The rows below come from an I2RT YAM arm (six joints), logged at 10 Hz.
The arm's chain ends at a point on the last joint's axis. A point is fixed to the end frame.
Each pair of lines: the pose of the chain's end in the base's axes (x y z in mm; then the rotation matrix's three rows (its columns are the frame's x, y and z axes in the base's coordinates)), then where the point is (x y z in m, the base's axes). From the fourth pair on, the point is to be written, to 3 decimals.
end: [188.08, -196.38, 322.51], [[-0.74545, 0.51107, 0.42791], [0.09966, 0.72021, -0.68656], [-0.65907, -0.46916, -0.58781]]
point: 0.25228 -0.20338 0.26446
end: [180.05, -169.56, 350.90], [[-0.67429, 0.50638, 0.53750], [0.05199, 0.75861, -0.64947], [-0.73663, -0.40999, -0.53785]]
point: 0.25054 -0.17150 0.30022
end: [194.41, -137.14, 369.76], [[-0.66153, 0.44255, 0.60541], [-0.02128, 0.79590, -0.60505], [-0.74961, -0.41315, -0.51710]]
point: 0.26576 -0.13332 0.32042
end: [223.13, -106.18, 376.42], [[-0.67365, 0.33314, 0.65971], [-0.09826, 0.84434, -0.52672], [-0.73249, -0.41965, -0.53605]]
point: 0.292 -0.094 0.325
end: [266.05, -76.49, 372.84], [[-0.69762, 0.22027, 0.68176], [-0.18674, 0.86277, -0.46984], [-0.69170, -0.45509, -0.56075]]
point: 0.331 -0.058 0.318
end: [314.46, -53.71, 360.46], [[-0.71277, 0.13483, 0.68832], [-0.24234, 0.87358, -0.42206], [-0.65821, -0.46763, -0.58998]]
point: 0.375 -0.031 0.302
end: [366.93, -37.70, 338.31], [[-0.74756, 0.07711, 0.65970], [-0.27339, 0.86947, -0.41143], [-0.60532, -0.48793, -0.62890]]
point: 0.423 -0.014 0.276
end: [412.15, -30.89, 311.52], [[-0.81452, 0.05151, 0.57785], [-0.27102, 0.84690, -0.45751], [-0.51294, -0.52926, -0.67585]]
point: 0.462 -0.012 0.243
